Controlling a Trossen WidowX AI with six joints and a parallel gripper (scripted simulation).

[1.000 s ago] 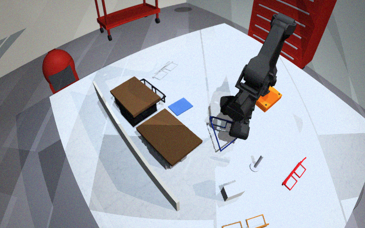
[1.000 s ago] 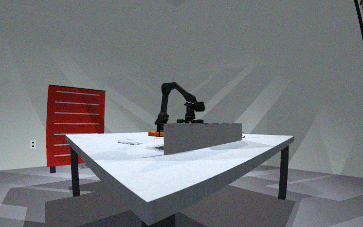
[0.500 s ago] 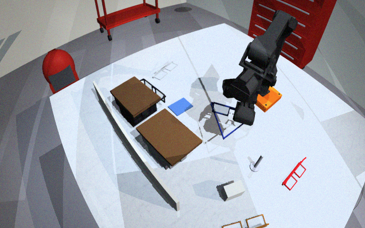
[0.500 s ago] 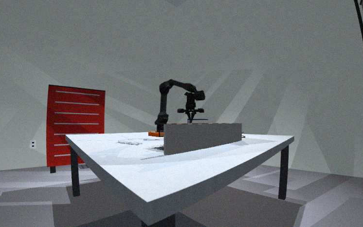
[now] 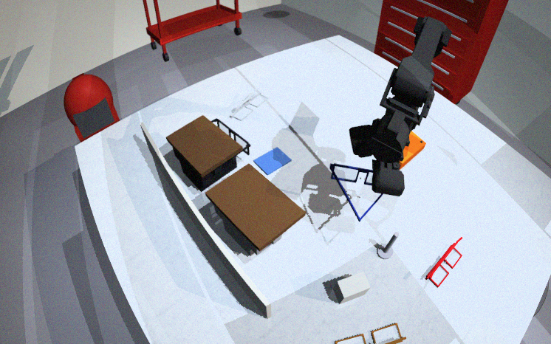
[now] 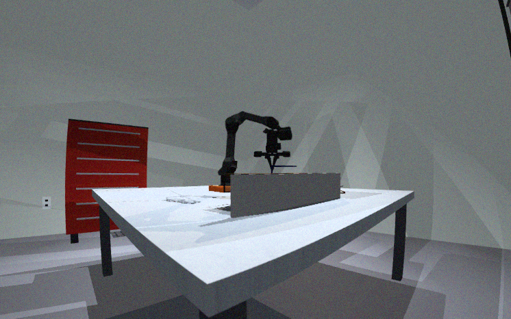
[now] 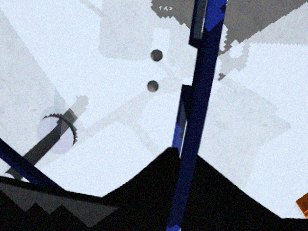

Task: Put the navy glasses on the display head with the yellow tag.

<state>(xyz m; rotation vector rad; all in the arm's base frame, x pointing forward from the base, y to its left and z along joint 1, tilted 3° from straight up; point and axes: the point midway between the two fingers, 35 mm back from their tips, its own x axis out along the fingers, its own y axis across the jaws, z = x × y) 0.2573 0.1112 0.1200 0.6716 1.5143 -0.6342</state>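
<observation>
Now: gripper tip 40 mm short of the grey post, 120 mm to the right of it and 90 mm above it. Round my gripper tip: white block 170 mm ahead, 130 mm to the left, 90 mm below; long panel 350 mm ahead, 220 mm to the right, 60 mm below; blue pad 90 mm ahead, 260 mm to the right, 120 mm below.
</observation>
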